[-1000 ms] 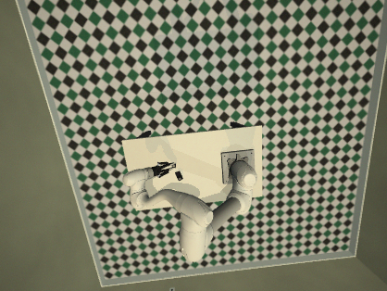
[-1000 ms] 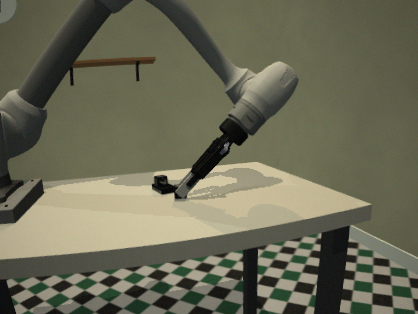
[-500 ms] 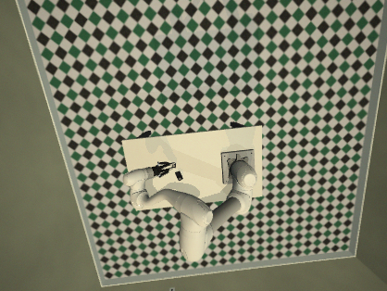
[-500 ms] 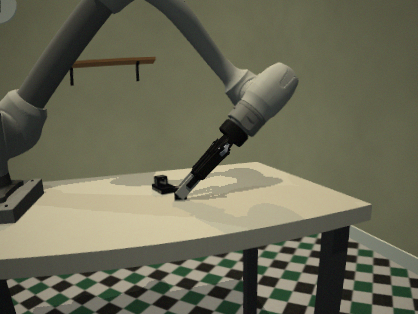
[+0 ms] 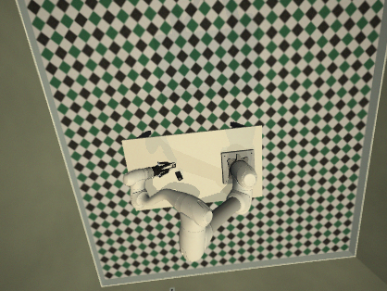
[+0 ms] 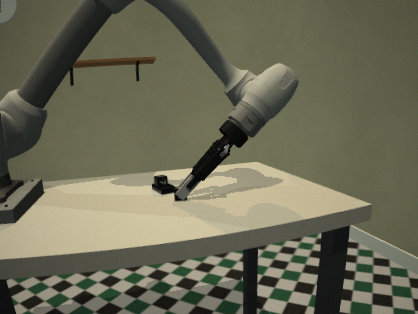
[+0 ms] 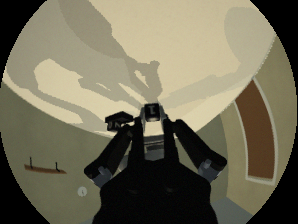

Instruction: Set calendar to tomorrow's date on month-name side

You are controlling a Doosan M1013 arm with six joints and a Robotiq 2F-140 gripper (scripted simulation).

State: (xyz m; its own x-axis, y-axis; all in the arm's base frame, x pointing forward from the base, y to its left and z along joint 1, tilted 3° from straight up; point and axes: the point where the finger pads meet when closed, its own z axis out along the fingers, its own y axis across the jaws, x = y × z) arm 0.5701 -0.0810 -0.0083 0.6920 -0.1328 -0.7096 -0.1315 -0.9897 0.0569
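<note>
Now: hand 20 mm past the black calendar cube and 20 mm above it. Also, from my hand: calendar tray: 110 mm to the left, 50 mm behind, 30 mm below.
</note>
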